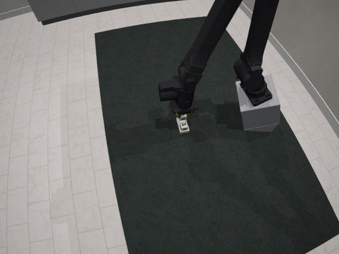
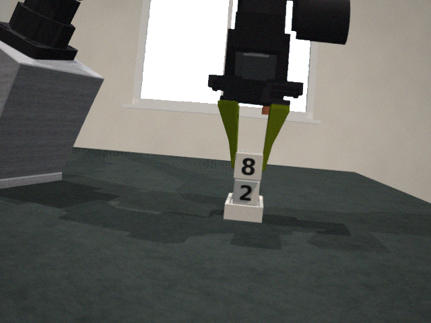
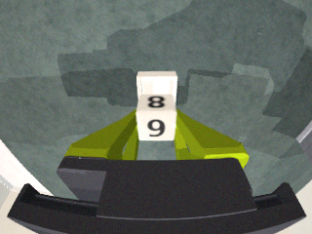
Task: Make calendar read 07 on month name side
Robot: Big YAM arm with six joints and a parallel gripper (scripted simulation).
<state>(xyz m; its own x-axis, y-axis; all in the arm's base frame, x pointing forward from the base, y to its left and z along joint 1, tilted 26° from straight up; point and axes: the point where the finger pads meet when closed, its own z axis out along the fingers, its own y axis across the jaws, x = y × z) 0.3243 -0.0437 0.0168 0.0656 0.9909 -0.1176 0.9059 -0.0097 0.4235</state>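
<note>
Now: hand 2 cm to the right of the small white tray and 5 cm above it.
</note>
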